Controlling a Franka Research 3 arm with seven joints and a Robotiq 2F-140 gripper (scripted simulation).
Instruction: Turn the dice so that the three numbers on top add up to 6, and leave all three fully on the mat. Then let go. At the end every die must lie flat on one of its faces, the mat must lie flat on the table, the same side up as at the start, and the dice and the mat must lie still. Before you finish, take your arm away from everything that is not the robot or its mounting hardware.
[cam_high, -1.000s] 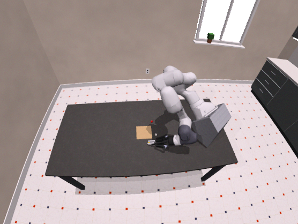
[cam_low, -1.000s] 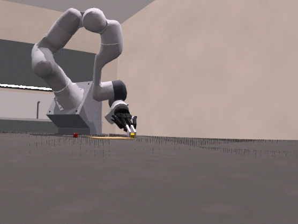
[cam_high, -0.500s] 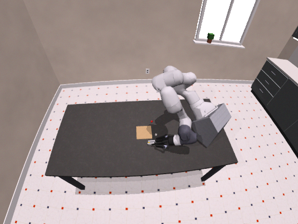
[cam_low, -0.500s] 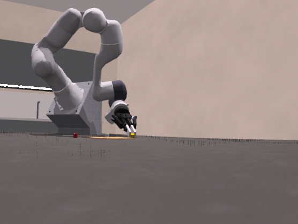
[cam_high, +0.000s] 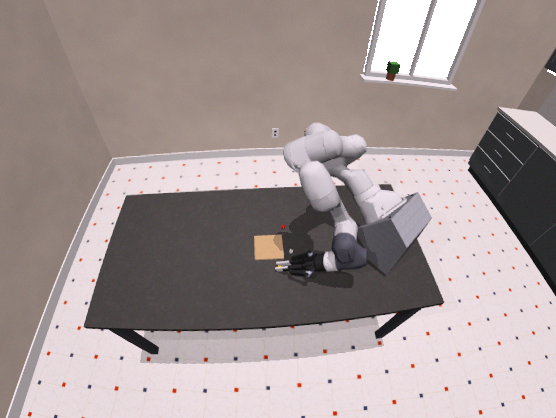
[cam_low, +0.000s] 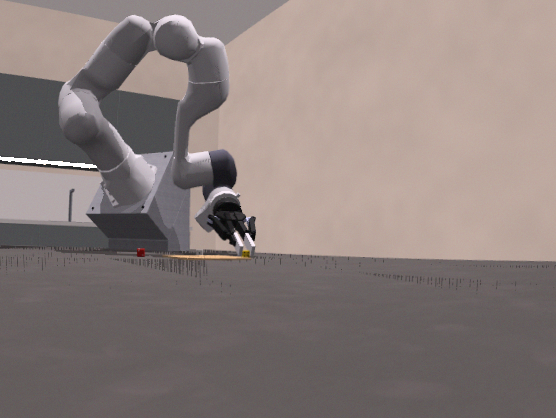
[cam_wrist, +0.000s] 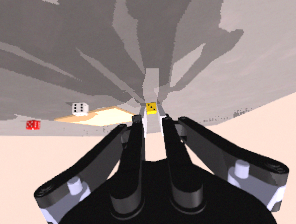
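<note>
The yellow die lies 2 cm ahead of my hand, 1 cm to the right of it and 2 cm below it. From my hand the other things lie so: tan mat (2 cm ahead, 14 cm to the right, 3 cm below); red die (9 cm behind, 23 cm to the right, 2 cm below); white die (7 cm behind, 7 cm to the right, 2 cm below).
</note>
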